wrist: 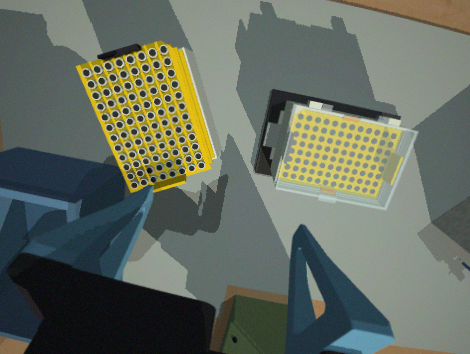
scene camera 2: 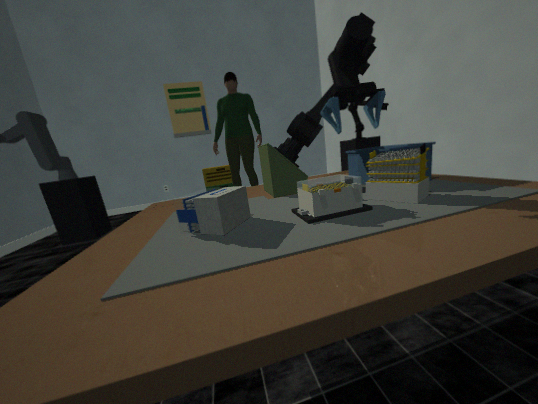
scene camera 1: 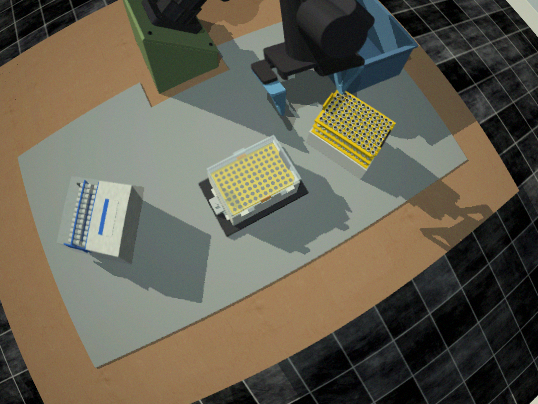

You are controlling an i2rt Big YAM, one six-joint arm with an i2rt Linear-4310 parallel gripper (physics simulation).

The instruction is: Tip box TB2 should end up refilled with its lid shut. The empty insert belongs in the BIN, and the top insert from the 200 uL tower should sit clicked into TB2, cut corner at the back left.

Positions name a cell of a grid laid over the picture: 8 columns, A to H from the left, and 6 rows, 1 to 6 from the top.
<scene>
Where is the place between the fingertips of my gripper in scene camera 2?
F2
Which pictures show my gripper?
The wrist view, scene camera 2 and scene camera 1: all of them.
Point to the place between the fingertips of my gripper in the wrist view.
D4
</scene>
